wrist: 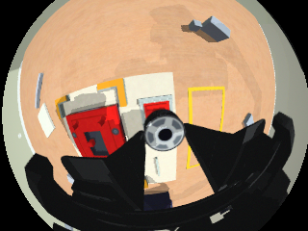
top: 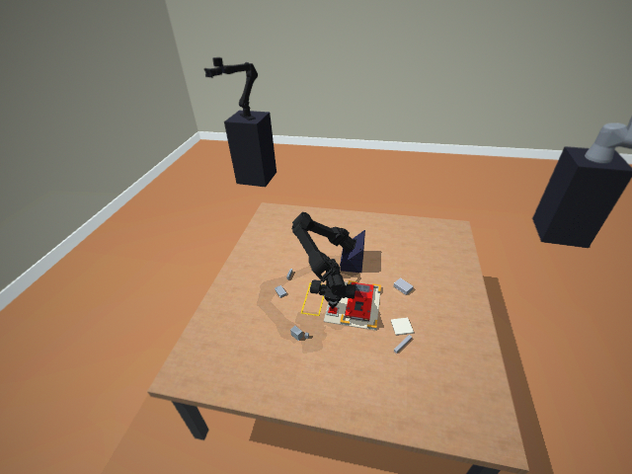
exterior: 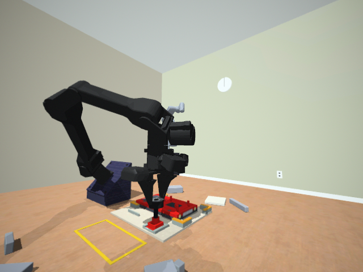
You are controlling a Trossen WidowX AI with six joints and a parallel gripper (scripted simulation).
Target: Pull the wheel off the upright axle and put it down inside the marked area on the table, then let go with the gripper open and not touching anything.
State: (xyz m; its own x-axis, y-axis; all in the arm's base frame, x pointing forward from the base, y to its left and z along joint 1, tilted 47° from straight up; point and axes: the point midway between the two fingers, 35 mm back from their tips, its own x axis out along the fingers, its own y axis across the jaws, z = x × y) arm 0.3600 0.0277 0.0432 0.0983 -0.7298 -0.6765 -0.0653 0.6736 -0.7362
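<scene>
My gripper tip is 3 cm above the dark axle. Round my gripper tip: cream tile (30 cm to the left, 6 cm below, 1 cm ahead); then base plate (9 cm to the left, 6 cm below, 6 cm behind); then black wheel (right at my gripper tip).
</scene>
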